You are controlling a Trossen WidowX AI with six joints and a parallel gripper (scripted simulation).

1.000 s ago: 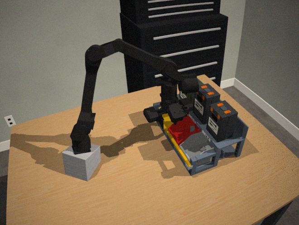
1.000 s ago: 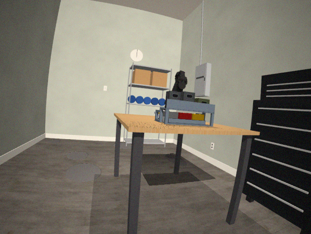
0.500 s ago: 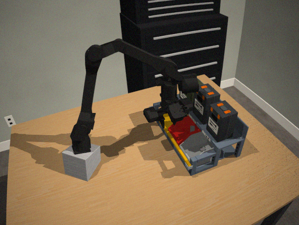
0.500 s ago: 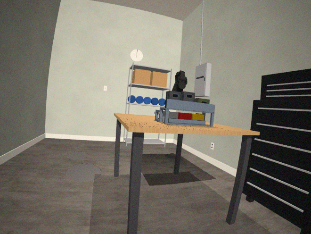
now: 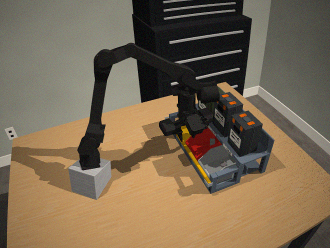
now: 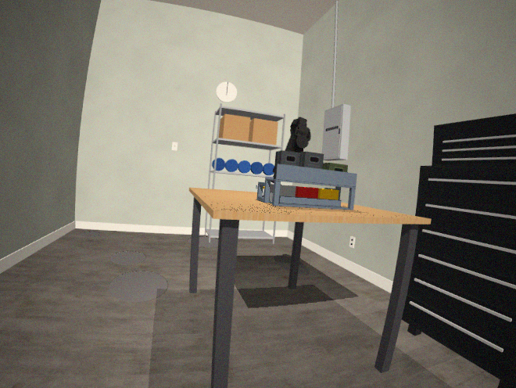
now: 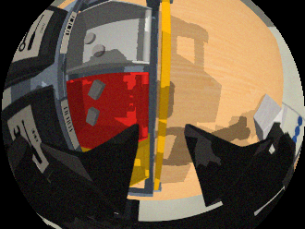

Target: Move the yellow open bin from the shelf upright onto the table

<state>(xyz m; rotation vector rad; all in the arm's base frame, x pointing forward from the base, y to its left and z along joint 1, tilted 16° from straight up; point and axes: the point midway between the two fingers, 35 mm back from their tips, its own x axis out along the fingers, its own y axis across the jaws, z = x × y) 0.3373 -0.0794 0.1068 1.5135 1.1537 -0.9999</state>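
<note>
My hand is 7 cm above the long yellow strip. From my hand the other things lie so: red bin 8 cm ahead, 1 cm to the right, 9 cm below; grey bin 8 cm ahead, 12 cm to the right, 9 cm below; yellow open bin 9 cm ahead, 11 cm to the left, 9 cm below.
</note>
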